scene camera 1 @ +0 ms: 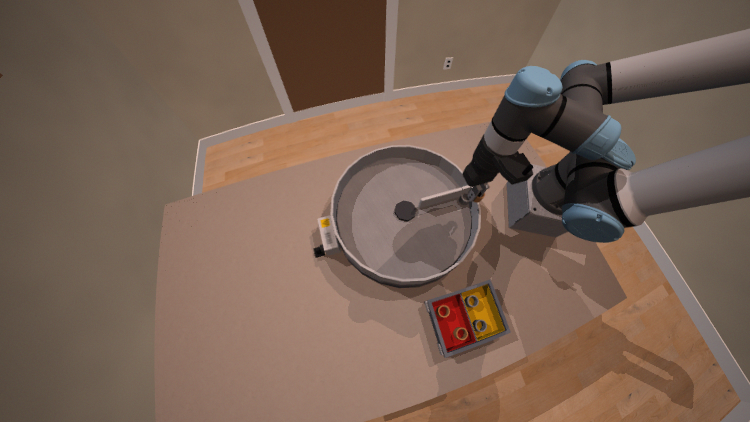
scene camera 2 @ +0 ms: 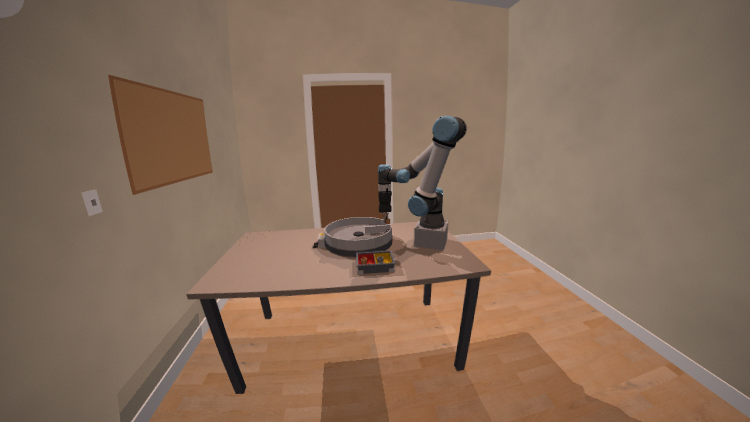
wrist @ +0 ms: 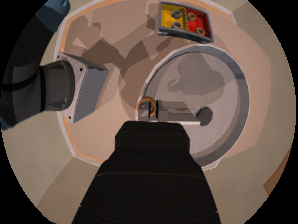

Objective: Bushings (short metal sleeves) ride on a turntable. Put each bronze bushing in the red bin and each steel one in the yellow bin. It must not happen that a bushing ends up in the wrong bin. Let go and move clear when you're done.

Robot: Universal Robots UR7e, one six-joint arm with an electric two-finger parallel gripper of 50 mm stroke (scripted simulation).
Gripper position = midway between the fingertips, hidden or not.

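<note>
My gripper [scene camera 1: 472,197] in sight. Gripper in the wrist view [wrist: 153,105] too. Turntable [wrist: 195,83] visible.
</note>
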